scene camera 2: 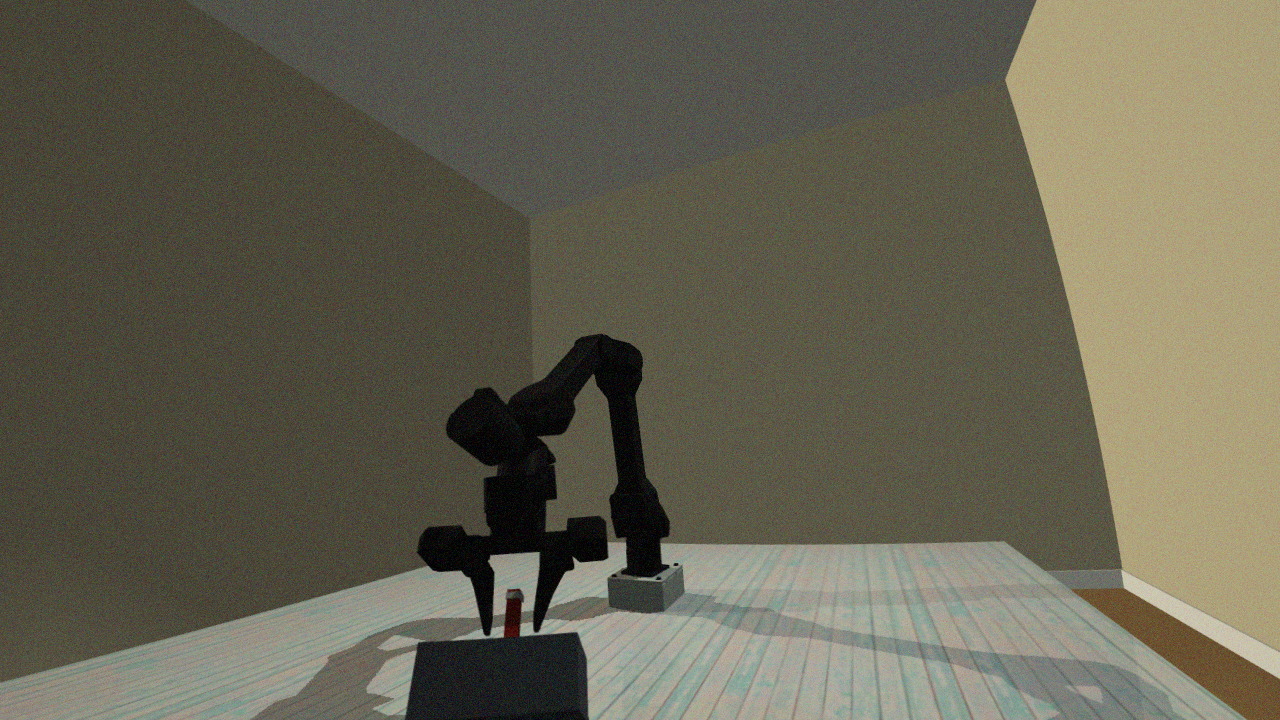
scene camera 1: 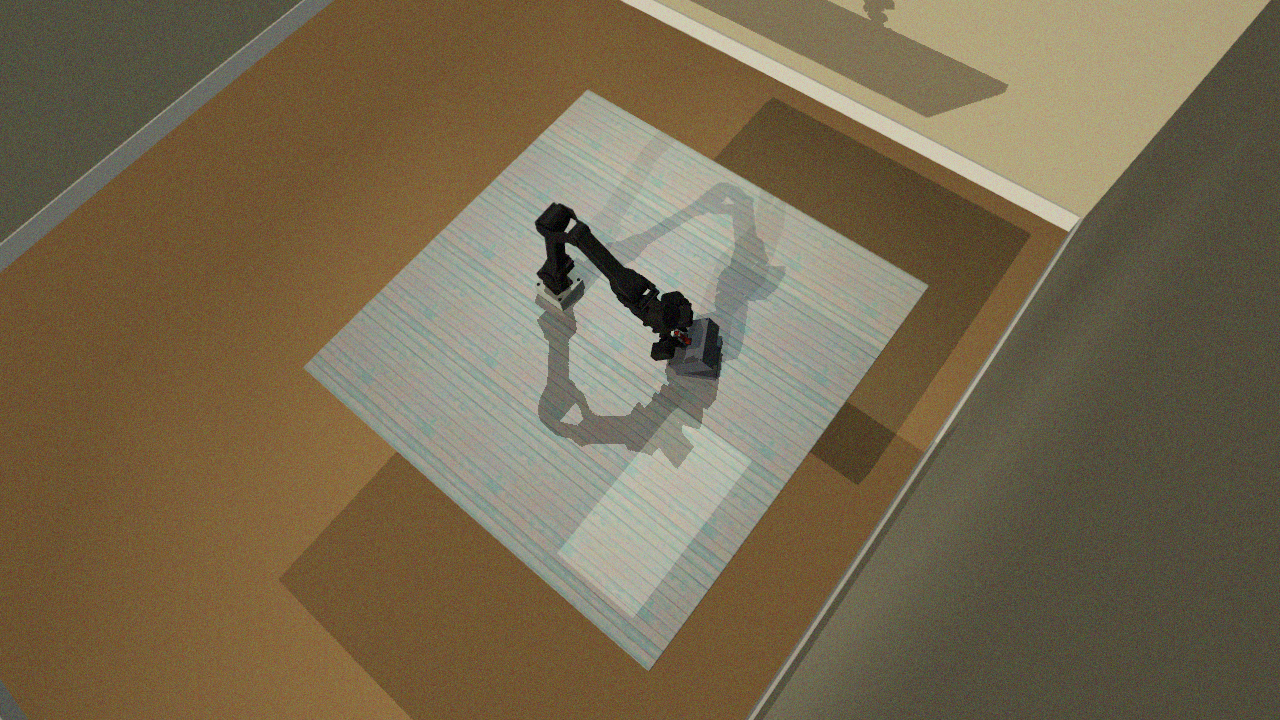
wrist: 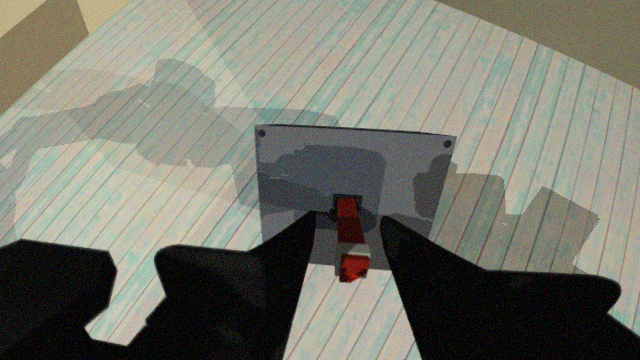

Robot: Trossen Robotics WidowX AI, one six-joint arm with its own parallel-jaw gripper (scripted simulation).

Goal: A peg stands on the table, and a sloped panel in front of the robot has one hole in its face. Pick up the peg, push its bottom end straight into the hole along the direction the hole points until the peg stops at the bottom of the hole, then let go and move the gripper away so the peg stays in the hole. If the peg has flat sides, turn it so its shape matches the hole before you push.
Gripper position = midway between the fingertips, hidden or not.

I see my gripper (scene camera 2: pixel 511 633) and a sloped panel (wrist: pixel 401 174).
My gripper also shows in scene camera 1 (scene camera 1: pixel 684 339) and in the wrist view (wrist: pixel 348 219).
